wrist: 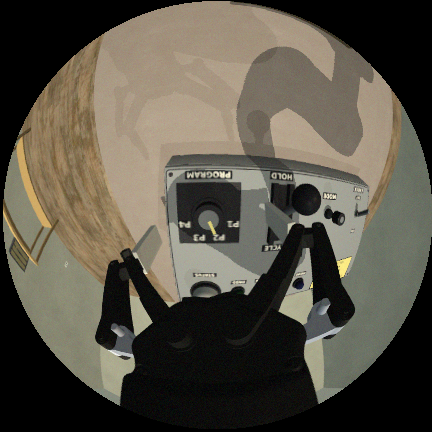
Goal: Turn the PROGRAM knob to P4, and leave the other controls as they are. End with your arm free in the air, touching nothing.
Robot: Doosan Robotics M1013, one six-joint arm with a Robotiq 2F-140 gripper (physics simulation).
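Frame: origin at the arm's base, x right, y down, z ahead, level; metres.
Seen in the pictures: gripper, between the fingertips: (210,223).
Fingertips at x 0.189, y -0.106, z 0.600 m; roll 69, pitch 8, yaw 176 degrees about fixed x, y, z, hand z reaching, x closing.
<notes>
Offsets run from my fingertips to a thing's top centre. "pt": to the spot under its first point.
The grey control panel (255,200) shows upside down in the wrist view. Its PROGRAM knob @[dz +0.011, dx +0.004, dy +0.012 m] (208,219) is a round dark knob with a grey cap, on a black square plate @[dz +0.025, dx +0.004, dy +0.024 m] (186,200) at the panel's left. The knob's yellow pointer line @[pt dz +0.022, dx -0.002, dy +0.013 m] (212,228) points at the P2 label @[pt dz +0.061, dx -0.012, dy +0.028 m] (219,237); P3 and P4 lie to its left and P1 to its right. My gripper (210,223) is wide open and empty. In this view its fingers stand on either side of the knob, the right pad overlapping the HOLD/CYCLE slot. The gap between fingers and panel is hard to judge.
Right of the knob are a lever with a black ball @[dz -0.037, dx -0.119, dy -0.023 m] (306,199), the MODE control @[dz +0.030, dx -0.236, dy +0.003 m] (338,218) and a small switch @[dz +0.024, dx -0.356, dy +0.011 m] (361,212). A status lamp @[pt dz +0.141, dx +0.017, dy -0.032 m] (205,289) and small buttons line the panel's lower part, partly hidden by my gripper. The wooden table edge (65,160) runs at the left.
</notes>
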